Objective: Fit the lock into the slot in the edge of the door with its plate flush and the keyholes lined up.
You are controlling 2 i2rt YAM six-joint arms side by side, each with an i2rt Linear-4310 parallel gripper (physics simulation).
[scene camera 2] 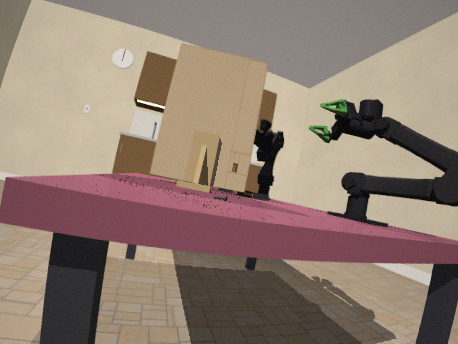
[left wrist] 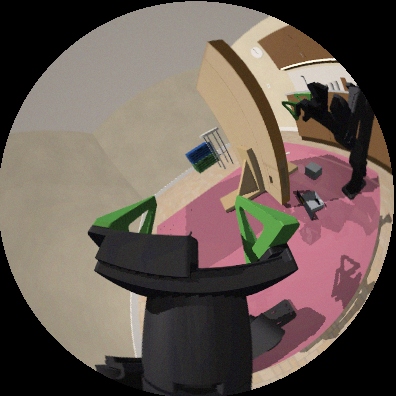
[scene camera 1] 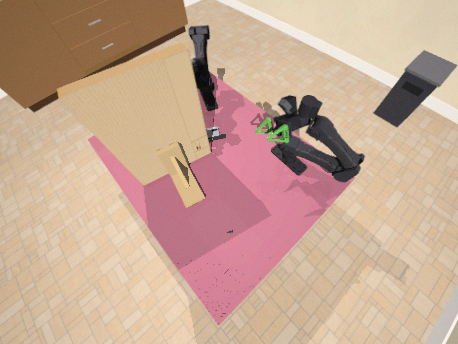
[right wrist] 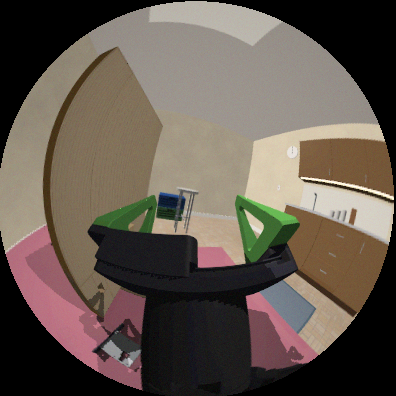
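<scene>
The tan door stands upright on the pink table. A small dark opening shows low in its face; I cannot make out the edge slot. The lock, grey with dark parts, lies on the table beside the door's lower edge, apart from both grippers. My left gripper is open and empty, above the table. My right gripper is open and empty, on the door's other side.
A wooden stand with a triangular brace supports the door. A grey block sits near the lock. A small dark piece lies on the table in front of the door.
</scene>
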